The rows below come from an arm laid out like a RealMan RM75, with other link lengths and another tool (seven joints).
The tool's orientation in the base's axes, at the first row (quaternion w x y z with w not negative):
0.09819, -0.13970, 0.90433, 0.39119
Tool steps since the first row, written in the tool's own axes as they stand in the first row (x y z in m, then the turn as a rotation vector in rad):
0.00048, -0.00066, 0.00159, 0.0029, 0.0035, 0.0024
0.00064, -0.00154, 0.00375, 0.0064, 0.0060, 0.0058
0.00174, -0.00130, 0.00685, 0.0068, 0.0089, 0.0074
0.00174, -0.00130, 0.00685, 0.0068, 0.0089, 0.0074
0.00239, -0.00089, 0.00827, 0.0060, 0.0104, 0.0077
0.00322, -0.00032, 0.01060, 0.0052, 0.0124, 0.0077
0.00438, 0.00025, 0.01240, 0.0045, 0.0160, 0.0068
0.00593, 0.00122, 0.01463, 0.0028, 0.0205, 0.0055
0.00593, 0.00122, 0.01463, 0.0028, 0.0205, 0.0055
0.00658, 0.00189, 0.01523, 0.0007, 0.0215, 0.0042
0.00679, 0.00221, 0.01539, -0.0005, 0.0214, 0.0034
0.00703, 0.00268, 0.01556, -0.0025, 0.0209, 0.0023
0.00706, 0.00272, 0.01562, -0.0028, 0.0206, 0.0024
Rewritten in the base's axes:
-0.00013, 0.00065, -0.00166, -0.0037, 0.0035, -0.0001
0.00016, 0.00164, -0.00376, -0.0076, 0.0071, -0.0017
-0.00074, 0.00388, -0.00600, -0.0088, 0.0101, -0.0009
-0.00074, 0.00388, -0.00600, -0.0088, 0.0101, -0.0009
-0.00139, 0.00508, -0.00687, -0.0086, 0.0114, 0.0002
-0.00220, 0.00701, -0.00829, -0.0085, 0.0129, 0.0017
-0.00336, 0.00851, -0.00945, -0.0090, 0.0147, 0.0050
-0.00499, 0.01051, -0.01074, -0.0090, 0.0170, 0.0094
-0.00499, 0.01051, -0.01074, -0.0090, 0.0170, 0.0094
-0.00578, 0.01127, -0.01088, -0.0075, 0.0170, 0.0116
-0.00607, 0.01156, -0.01083, -0.0063, 0.0166, 0.0124
-0.00644, 0.01195, -0.01069, -0.0044, 0.0158, 0.0134
-0.00648, 0.01202, -0.01071, -0.0040, 0.0157, 0.0132

